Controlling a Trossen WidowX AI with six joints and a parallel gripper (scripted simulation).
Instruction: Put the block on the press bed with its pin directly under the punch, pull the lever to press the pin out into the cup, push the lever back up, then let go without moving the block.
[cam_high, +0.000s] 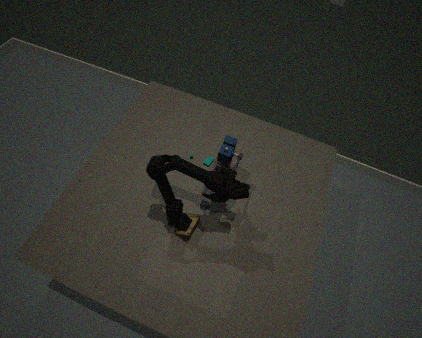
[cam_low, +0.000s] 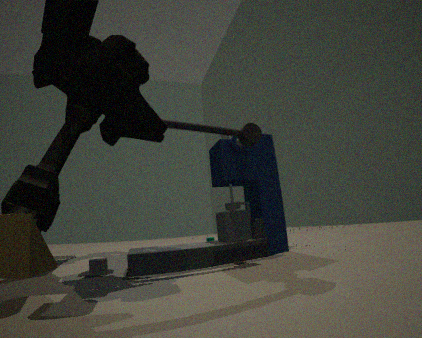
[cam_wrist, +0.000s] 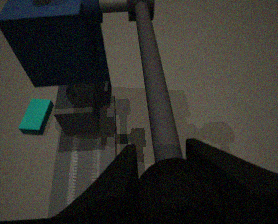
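Now: the dark lever 5 cm ahead of my gripper tip, 2 cm to the left of it and 1 cm above it. Round my gripper tip: pale round pin: 12 cm ahead, 8 cm to the left, 12 cm below; teal block: 14 cm ahead, 17 cm to the left, 18 cm below; thin punch: 12 cm ahead, 8 cm to the left, 4 cm below.
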